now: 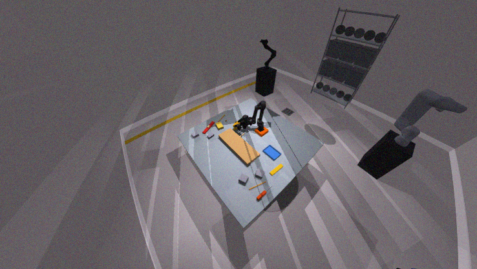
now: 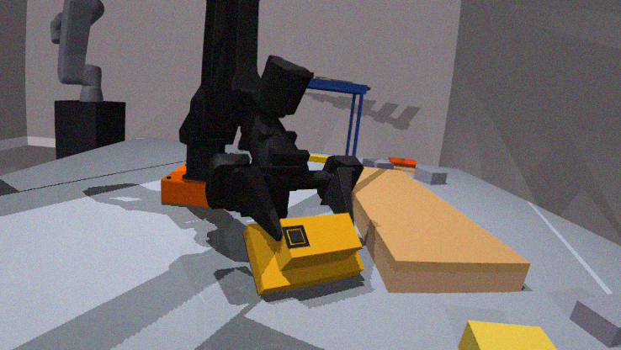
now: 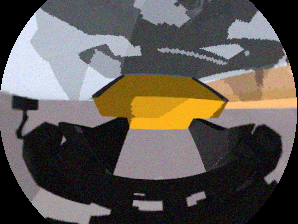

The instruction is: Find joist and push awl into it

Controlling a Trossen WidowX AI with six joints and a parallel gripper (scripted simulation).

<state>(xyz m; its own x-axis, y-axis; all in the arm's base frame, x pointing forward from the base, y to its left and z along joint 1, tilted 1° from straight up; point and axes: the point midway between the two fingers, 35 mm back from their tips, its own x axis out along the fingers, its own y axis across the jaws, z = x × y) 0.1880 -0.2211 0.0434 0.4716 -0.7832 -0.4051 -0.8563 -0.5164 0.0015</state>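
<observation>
Right now the yellow stud finder is 10 mm to the right of my gripper tip, 10 mm below it and 10 mm behind it. Also, from my gripper tip: awl (160 mm to the left, 50 mm below, 10 mm behind); green square light (20 mm to the right, 20 mm behind, 10 mm above); yellow block (160 mm ahead, 140 mm to the right, 50 mm below).
</observation>
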